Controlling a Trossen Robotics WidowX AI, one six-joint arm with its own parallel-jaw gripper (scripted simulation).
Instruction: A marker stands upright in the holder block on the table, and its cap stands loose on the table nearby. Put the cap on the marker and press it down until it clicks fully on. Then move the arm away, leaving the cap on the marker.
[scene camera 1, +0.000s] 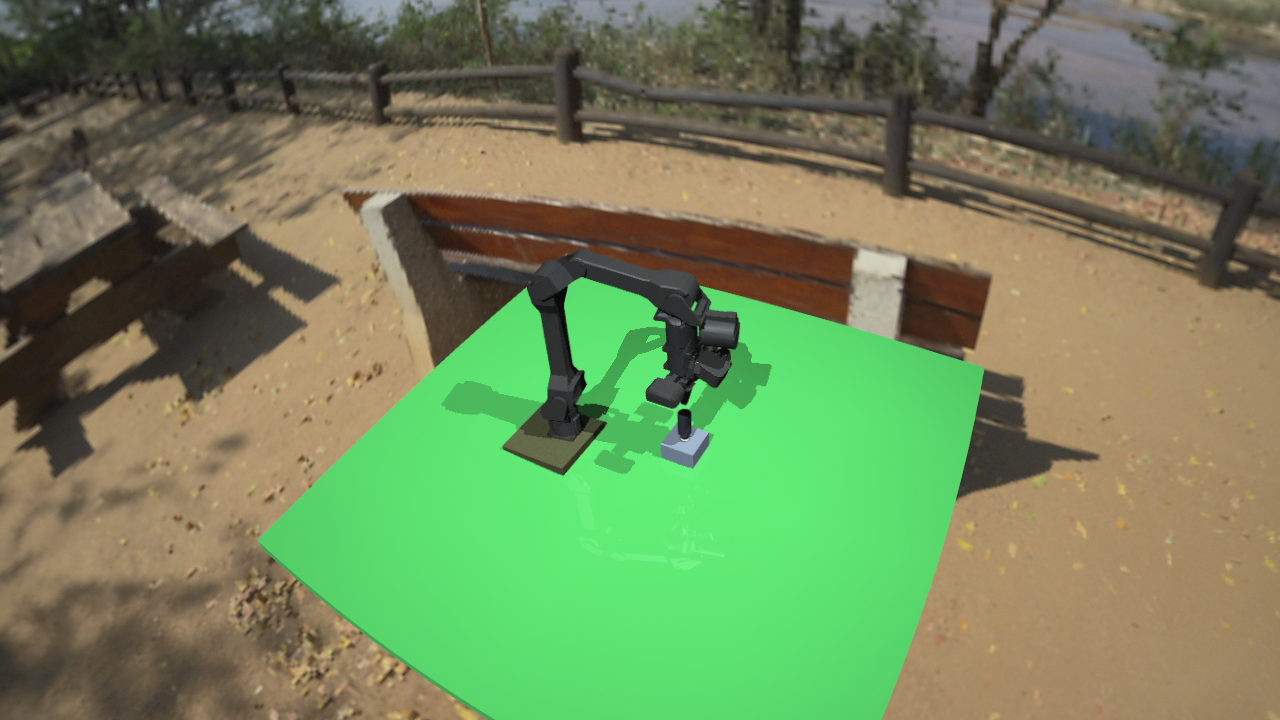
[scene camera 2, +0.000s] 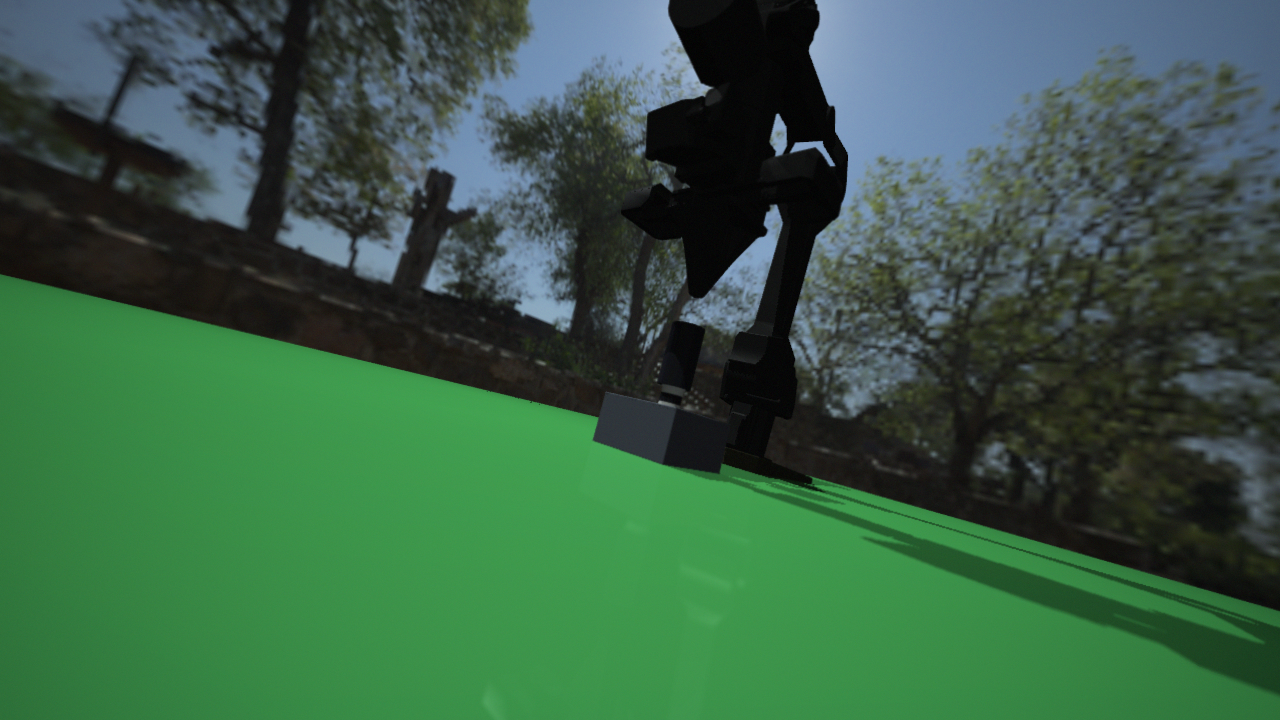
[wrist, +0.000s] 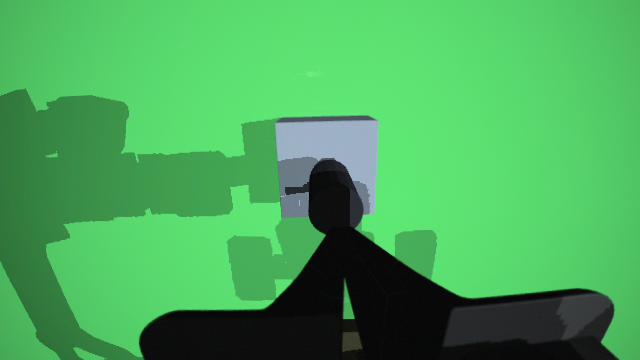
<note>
The gripper (scene camera 2: 695, 296) is shut and holds nothing. Also in view: a marker cap (scene camera 2: 685, 339).
The marker cap is seen too in the wrist view (wrist: 334, 201). The gripper shows as well in scene camera 1 (scene camera 1: 684, 403) and in the wrist view (wrist: 340, 236).
</note>
